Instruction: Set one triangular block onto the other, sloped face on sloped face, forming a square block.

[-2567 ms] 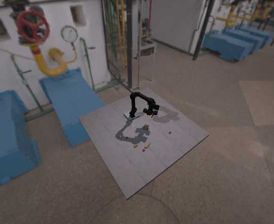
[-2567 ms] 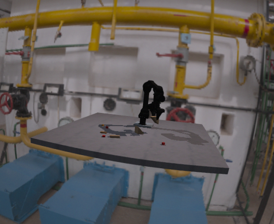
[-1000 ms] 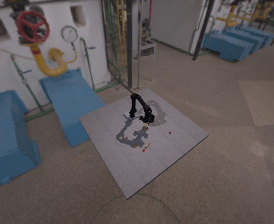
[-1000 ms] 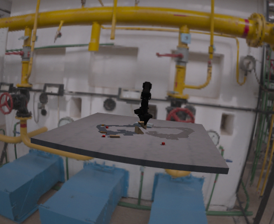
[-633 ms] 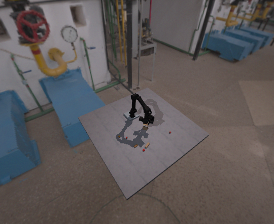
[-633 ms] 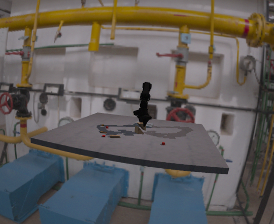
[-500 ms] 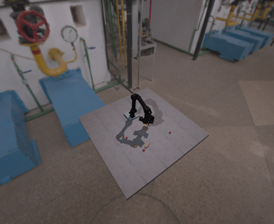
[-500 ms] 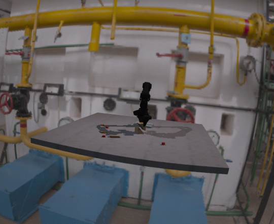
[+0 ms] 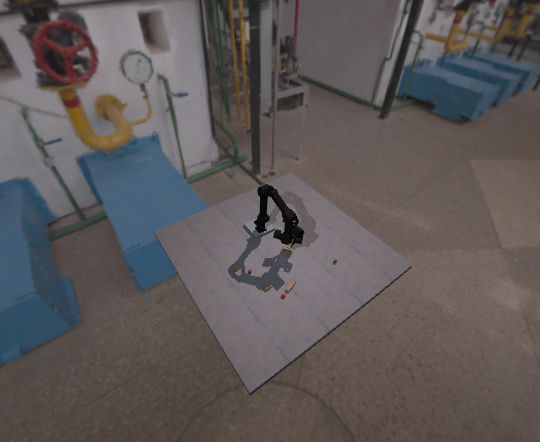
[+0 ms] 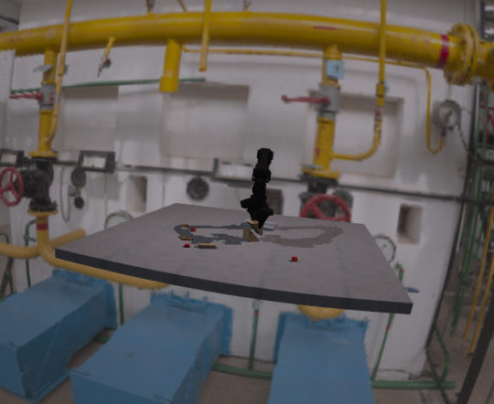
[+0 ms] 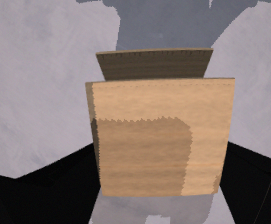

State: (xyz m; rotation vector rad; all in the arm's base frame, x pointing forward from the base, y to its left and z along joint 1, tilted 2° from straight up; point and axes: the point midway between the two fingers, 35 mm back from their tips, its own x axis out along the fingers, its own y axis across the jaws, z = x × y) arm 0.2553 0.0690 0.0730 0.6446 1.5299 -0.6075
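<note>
The triangular block lies 10 mm above my gripper tip.
</note>
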